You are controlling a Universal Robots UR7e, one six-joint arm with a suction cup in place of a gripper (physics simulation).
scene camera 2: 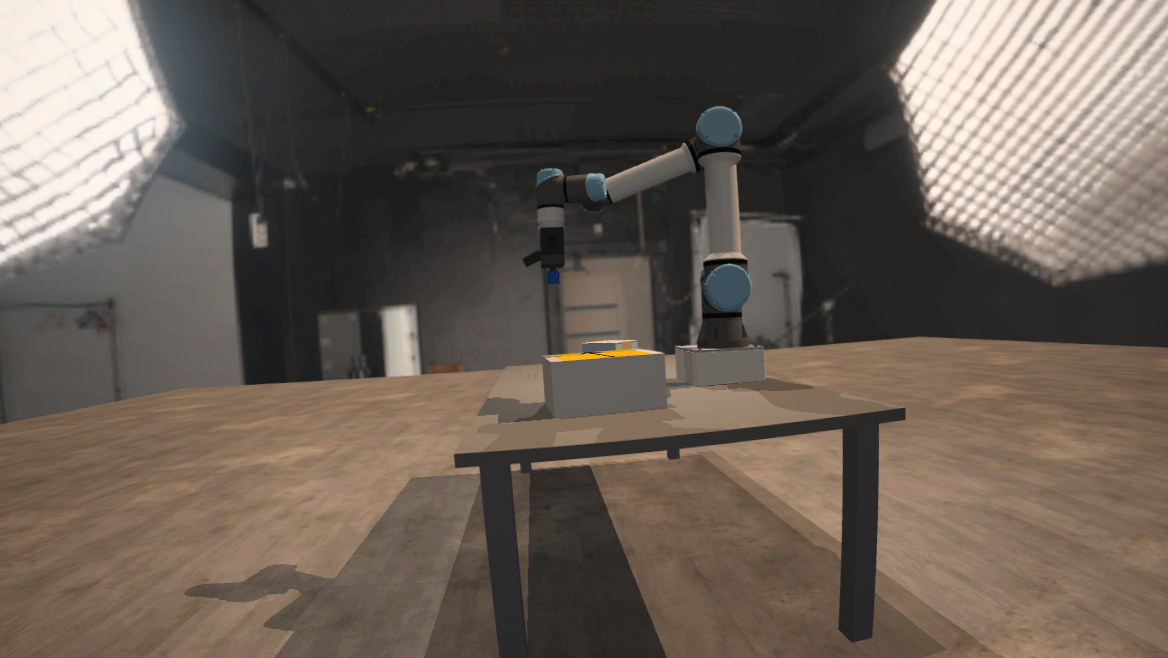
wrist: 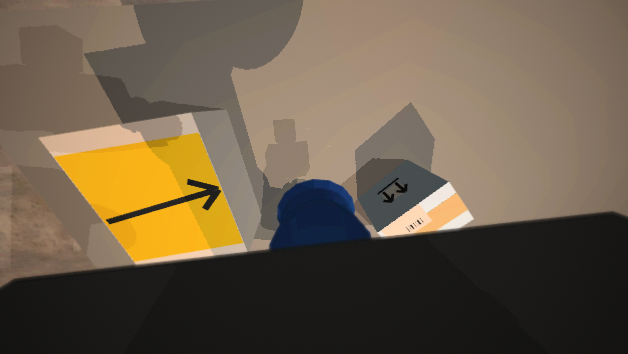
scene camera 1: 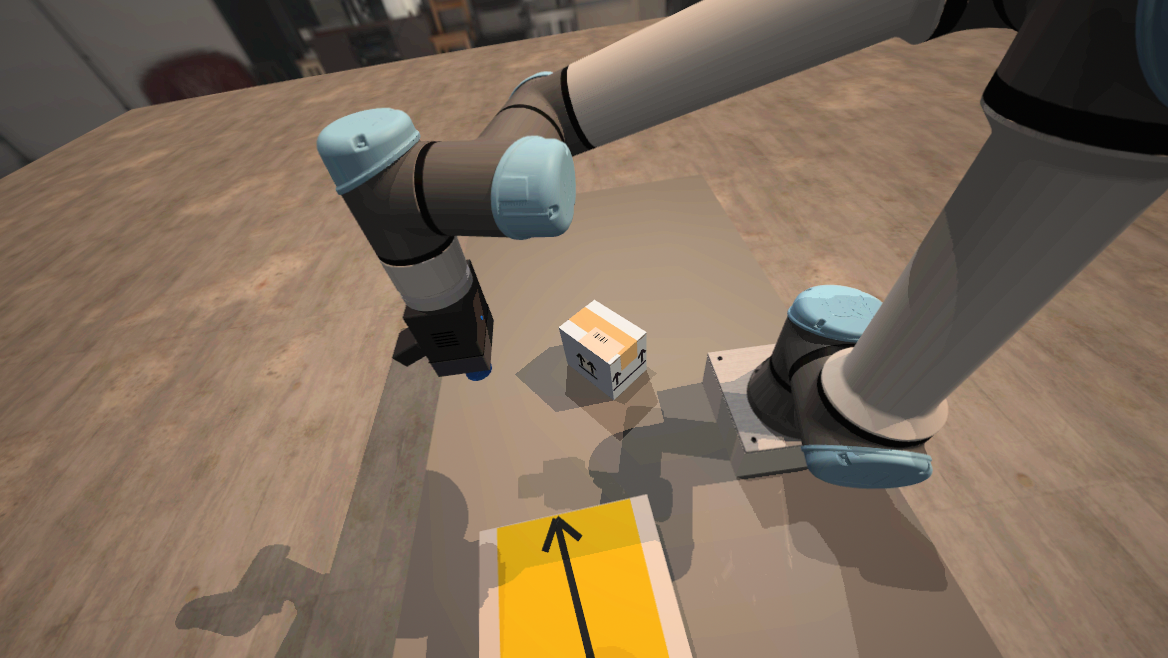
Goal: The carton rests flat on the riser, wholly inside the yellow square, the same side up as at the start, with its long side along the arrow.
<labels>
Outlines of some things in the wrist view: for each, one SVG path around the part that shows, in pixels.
My suction cup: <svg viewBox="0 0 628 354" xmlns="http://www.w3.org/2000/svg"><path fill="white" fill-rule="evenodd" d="M269 249L371 238L371 233L354 215L353 198L344 187L330 180L311 179L297 183L284 193L277 209L277 219L280 225L269 244Z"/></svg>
A riser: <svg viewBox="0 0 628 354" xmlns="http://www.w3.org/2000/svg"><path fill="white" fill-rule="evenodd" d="M249 252L262 215L227 109L191 112L39 138L136 265Z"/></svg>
A carton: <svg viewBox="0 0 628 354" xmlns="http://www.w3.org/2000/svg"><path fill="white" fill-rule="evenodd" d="M358 198L376 232L381 237L461 228L474 219L448 181L409 160L404 161Z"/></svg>
</labels>
